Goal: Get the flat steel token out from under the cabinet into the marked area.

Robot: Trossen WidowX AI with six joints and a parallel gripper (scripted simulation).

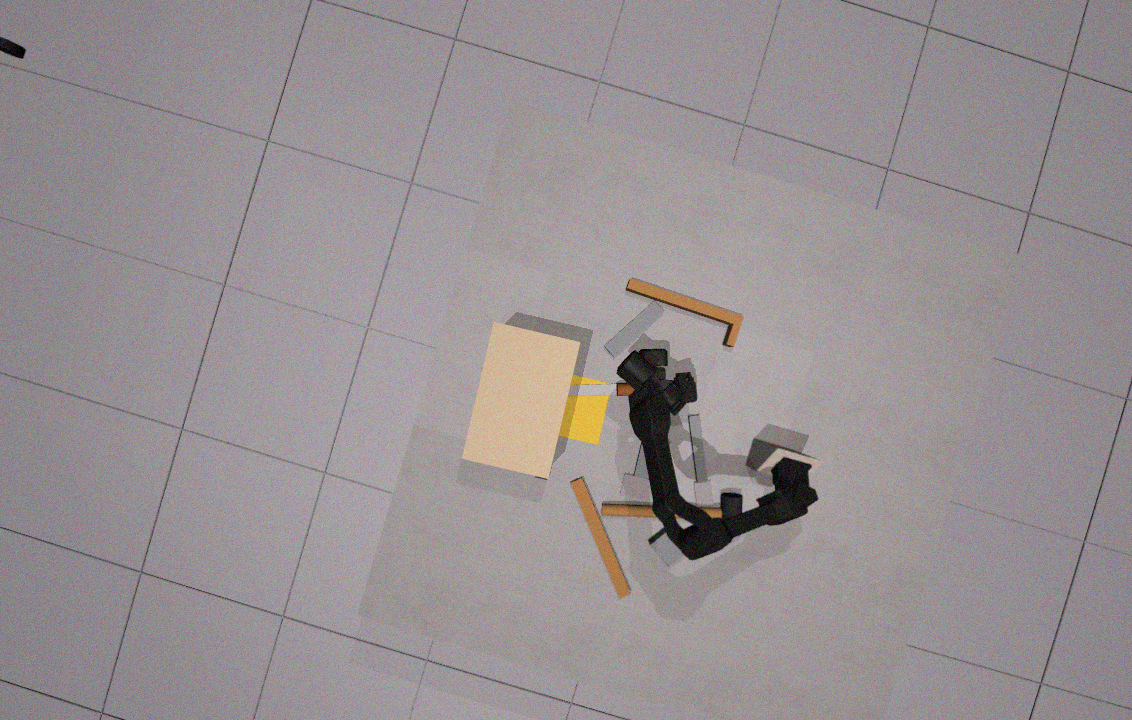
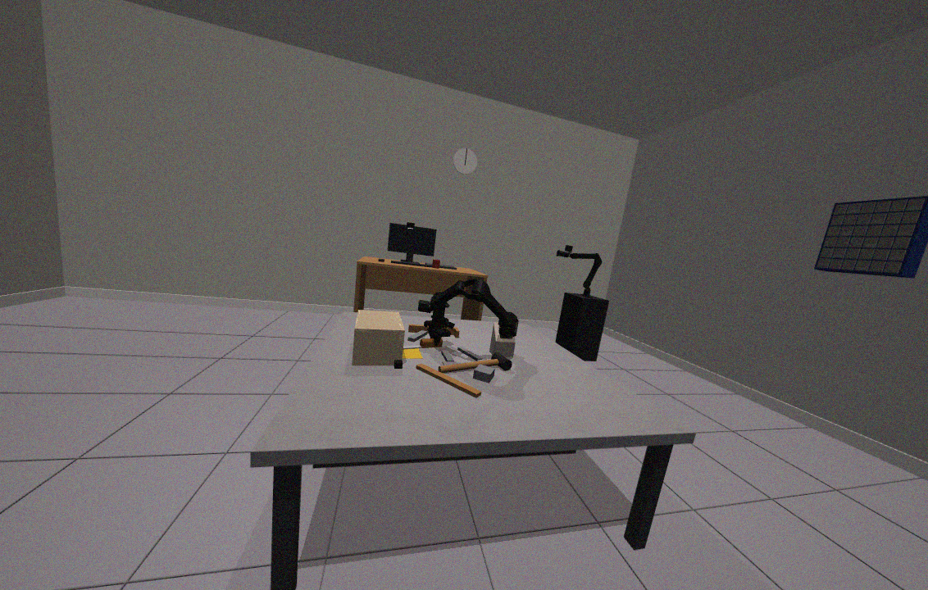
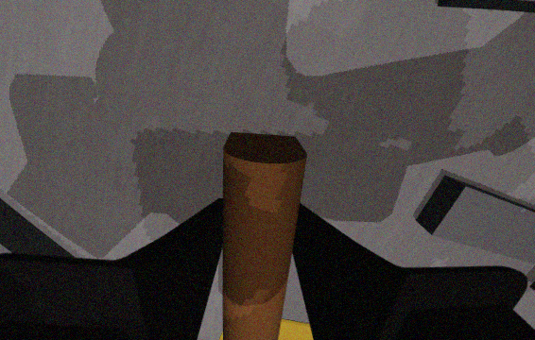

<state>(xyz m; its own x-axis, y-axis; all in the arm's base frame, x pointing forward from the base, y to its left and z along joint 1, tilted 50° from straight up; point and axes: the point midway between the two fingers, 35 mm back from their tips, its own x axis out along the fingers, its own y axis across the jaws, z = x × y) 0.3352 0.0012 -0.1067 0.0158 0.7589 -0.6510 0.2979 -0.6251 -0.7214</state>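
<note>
Right now the grey bar is 7 cm ahead of my gripper tip and 13 cm to the right of it. Also, from my gripper tip: grey l-shaped bracket (4 cm behind, 19 cm to the left); then grey block (15 cm behind, 34 cm to the left, 1 cm above); then grey steel token (30 cm ahead, 13 cm to the left).
</note>
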